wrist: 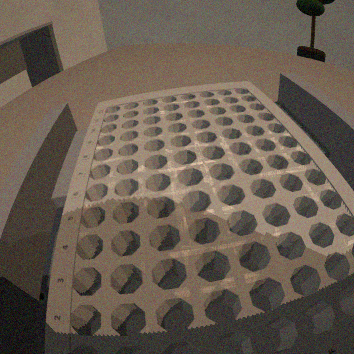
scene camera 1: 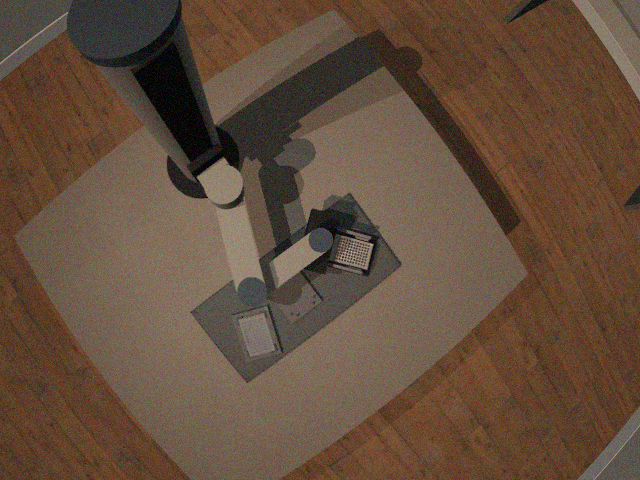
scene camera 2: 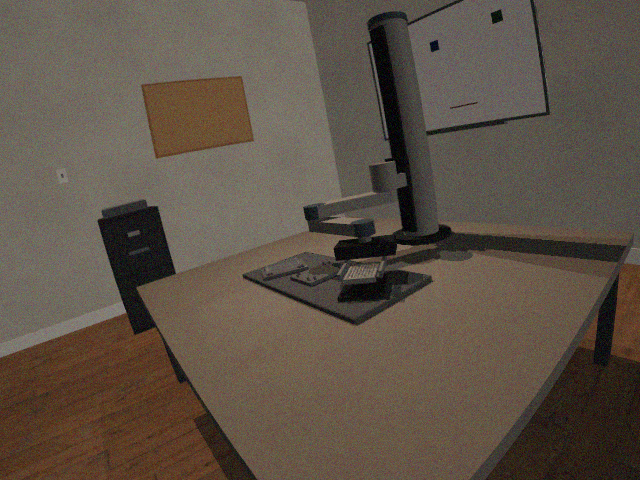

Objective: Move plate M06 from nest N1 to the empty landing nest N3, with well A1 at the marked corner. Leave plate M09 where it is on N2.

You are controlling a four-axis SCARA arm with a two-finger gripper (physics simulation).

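My gripper (scene camera 1: 353, 252) (scene camera 2: 363, 270) (wrist: 179, 99) is shut on a pale many-well plate (scene camera 1: 355, 254) (scene camera 2: 360, 273) (wrist: 200, 175), one finger along each side. The plate looks level and hangs low over a dark nest (scene camera 2: 356, 295) at the near right end of the dark board; the exact gap is unclear. Numbers run along its left edge in the wrist view; its near end is in shadow and the A1 corner cannot be made out. A light nest (scene camera 1: 303, 306) (scene camera 2: 307, 279) with small pegs stands empty mid-board. Another plate (scene camera 1: 257, 333) (scene camera 2: 284, 268) sits in the far nest. Nest labels are not readable.
The dark board (scene camera 1: 248, 366) (scene camera 2: 320, 300) lies on the wide table (scene camera 1: 413, 310) (scene camera 2: 361, 387). The arm's column (scene camera 1: 149, 93) (scene camera 2: 413, 129) stands behind it. The forearm (scene camera 1: 297, 264) (scene camera 2: 336, 225) passes above the middle nest.
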